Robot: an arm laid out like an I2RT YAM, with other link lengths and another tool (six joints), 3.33 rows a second.
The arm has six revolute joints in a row. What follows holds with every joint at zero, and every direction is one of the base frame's. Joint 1 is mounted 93.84 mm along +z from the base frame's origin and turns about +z. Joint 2 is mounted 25 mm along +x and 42.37 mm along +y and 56.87 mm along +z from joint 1 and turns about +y. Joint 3 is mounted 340.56 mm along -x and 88.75 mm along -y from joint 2 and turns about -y. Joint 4 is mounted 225.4 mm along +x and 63.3 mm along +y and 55.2 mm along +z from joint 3 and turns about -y. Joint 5 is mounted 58.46 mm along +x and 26.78 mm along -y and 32 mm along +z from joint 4 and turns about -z. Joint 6 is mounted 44.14 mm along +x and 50.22 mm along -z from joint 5 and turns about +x. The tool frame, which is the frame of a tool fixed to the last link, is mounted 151 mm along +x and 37 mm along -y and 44 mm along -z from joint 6; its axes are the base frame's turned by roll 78.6, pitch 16.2 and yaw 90 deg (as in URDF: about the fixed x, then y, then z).
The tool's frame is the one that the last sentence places.
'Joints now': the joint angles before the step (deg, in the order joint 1, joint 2, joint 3, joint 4, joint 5, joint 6). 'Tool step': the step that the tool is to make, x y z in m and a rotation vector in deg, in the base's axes. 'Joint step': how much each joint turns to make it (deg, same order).
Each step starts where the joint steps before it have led.
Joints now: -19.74 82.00 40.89 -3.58 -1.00 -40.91
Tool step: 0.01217 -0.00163 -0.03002 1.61 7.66 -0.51
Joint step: 1.52 8.20 4.13 -3.70 2.07 0.88
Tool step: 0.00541 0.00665 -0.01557 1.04 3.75 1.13
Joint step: 1.43 3.52 1.60 -1.97 0.29 0.17
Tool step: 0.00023 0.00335 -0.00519 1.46 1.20 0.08
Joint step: 0.01 0.98 0.81 -1.41 -0.92 0.51
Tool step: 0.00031 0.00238 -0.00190 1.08 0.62 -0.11
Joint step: 0.00 0.47 0.73 -1.17 -0.67 0.54
